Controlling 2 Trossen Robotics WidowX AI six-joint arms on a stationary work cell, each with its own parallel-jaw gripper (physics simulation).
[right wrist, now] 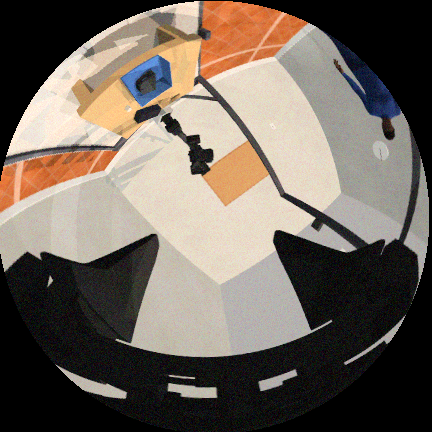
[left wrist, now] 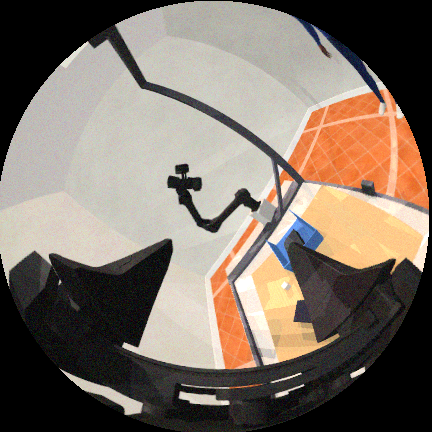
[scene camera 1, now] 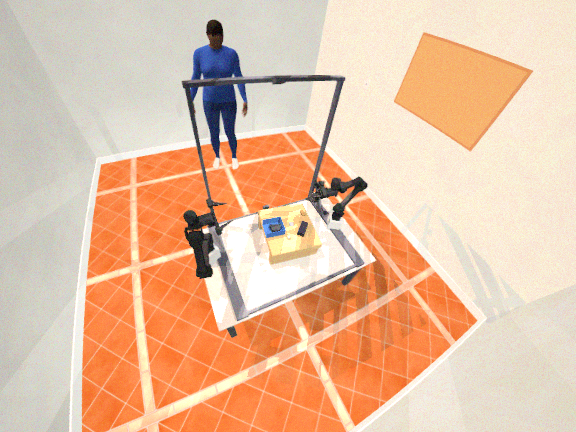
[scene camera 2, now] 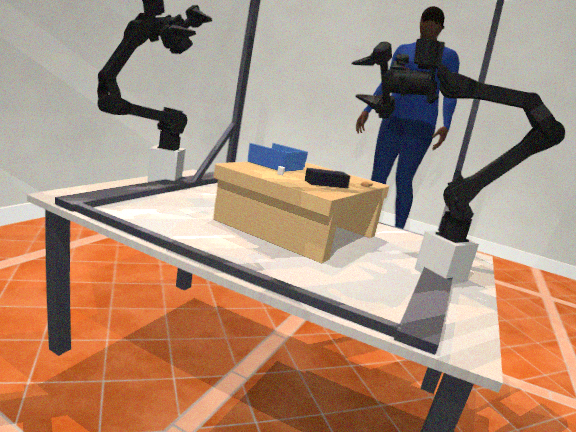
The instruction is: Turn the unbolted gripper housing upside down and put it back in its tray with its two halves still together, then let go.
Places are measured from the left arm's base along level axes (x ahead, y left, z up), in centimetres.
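Pixels of known places: left gripper, fingertip midpoint: (right wrist: 194, 149) (left wrist: 232, 247) (scene camera 1: 306, 197) (scene camera 2: 354, 79); right gripper, fingertip midpoint: (right wrist: 217, 238) (left wrist: 179, 183) (scene camera 1: 230, 211) (scene camera 2: 203, 25); left arm's base at its link origin: (right wrist: 164, 116) (scene camera 1: 335, 217) (scene camera 2: 451, 237); right arm's base at its link origin: (left wrist: 255, 206) (scene camera 1: 208, 248) (scene camera 2: 168, 148).
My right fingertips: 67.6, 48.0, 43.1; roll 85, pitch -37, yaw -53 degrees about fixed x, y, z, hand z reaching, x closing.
Ahead of a thing's pixels: the offset from my right fingertips to its top centre, as dx, dy, dz. Level surfaces: height alone.
The dark grey gripper housing {-22.2, -20.8, -33.7} (scene camera 1: 275, 227) (right wrist: 146, 82) sits inside the blue open tray {-20.8, -21.1, -31.8} (scene camera 1: 267, 231) (scene camera 2: 270, 156) (left wrist: 312, 236) (right wrist: 165, 70) on the wooden stand. The tray walls hide it in scene camera 2, and a finger partly covers it in the left wrist view. Which side is up and the seam between its halves are too small to tell. My left gripper (scene camera 2: 355, 79) (left wrist: 232, 247) is open and empty, high above the right side of the stand. My right gripper (scene camera 1: 227, 214) (scene camera 2: 201, 27) (right wrist: 217, 238) is open and empty, raised to the left of the tray.
The wooden stand (scene camera 1: 292, 256) (scene camera 2: 272, 222) stands on the white table {dz -53.7} (scene camera 1: 260, 292). A black box {-41.1, -25.3, -33.9} (scene camera 1: 303, 229) (scene camera 2: 327, 178), a small white cube {-32.3, -16.1, -35.5} (scene camera 2: 281, 170) (left wrist: 286, 286) and a small brown piece {-39.8, -41.1, -36.6} (scene camera 2: 366, 184) lie on it. A dark frame (scene camera 1: 327, 135) rises over the table's far edge.
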